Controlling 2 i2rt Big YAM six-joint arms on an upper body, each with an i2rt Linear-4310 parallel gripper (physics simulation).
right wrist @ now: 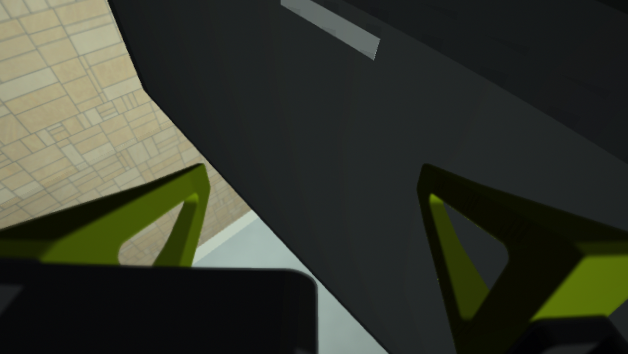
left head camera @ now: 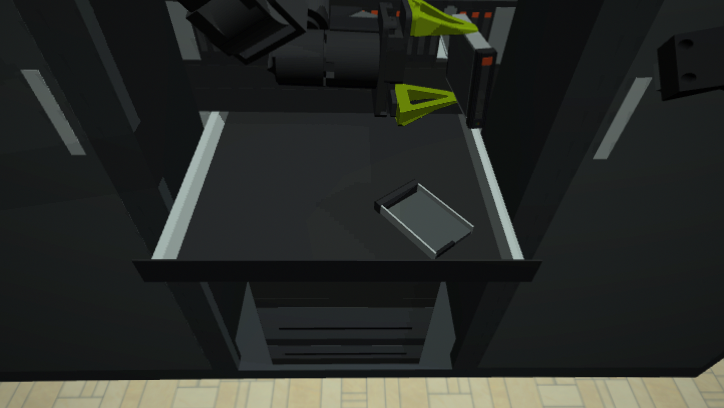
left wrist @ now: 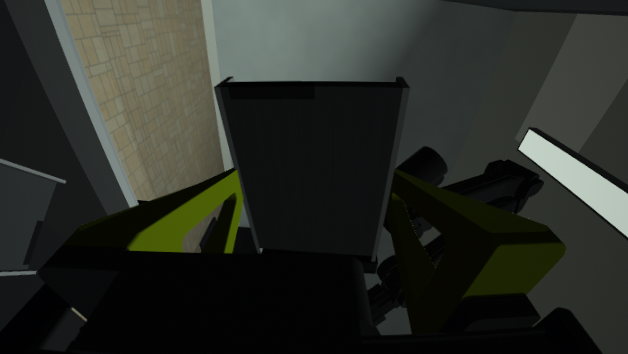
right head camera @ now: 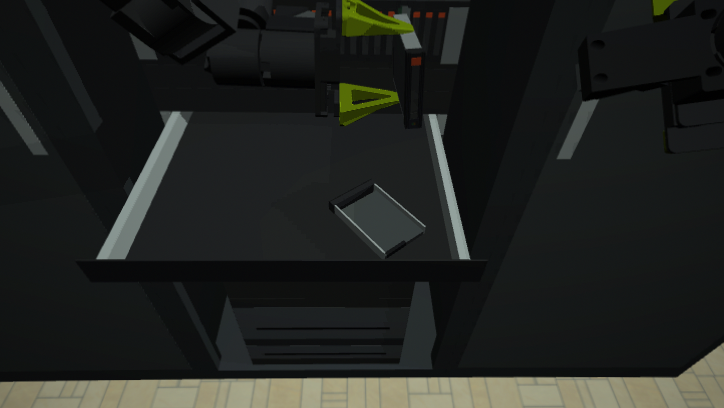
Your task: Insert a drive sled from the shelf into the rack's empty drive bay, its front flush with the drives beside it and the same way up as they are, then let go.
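Places are measured from the left arm's base along level axes (x ahead, y left, z up), in metres.
Pixels of known places: left gripper, fingertip midpoint: (left head camera: 468,65) (left wrist: 313,176); right gripper, fingertip midpoint: (right wrist: 313,175) (right head camera: 670,86).
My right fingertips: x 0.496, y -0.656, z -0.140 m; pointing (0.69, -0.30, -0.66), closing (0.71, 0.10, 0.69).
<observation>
For each thing: its top centre in the pictures, then the offset to it from my right fingertips. "spot": a spot on its surface instead. Level surfaces: height alone.
- drive sled at its top centre: (left wrist: 396,200) (right head camera: 410,26) (left head camera: 476,26) dx +0.037, dy +0.264, dz +0.042 m
- shelf at its surface level: dz -0.225 m
- dark front lip at a spot on its surface: (left head camera: 334,271) (right head camera: 281,271) spot: dx -0.080, dy +0.408, dz -0.209 m
My left gripper (left head camera: 466,63) (right head camera: 405,63) (left wrist: 313,176) is shut on a drive sled (left head camera: 483,91) (right head camera: 414,91) (left wrist: 315,150), gripping its top and bottom edges. The sled stands upright, orange mark at the top, out in front of the rack's drives (left head camera: 420,48) (right head camera: 365,48), whose orange marks are also at the top. The empty bay (left head camera: 442,48) shows as a pale sliver in the left head camera, mostly hidden behind the sled and upper finger. Another sled (left head camera: 430,217) (right head camera: 382,217) lies flat on the shelf (left head camera: 283,177) (right head camera: 243,177). My right gripper (right wrist: 313,175) is open and empty, away from the rack.
Pale rails (left head camera: 192,187) (right head camera: 146,187) edge the shelf, with a dark front lip (left head camera: 334,271) (right head camera: 283,271). Dark cabinet panels with pale handles (left head camera: 622,119) (right head camera: 577,126) (right wrist: 335,27) flank the rack. The right arm is at the upper right in the right head camera.
</observation>
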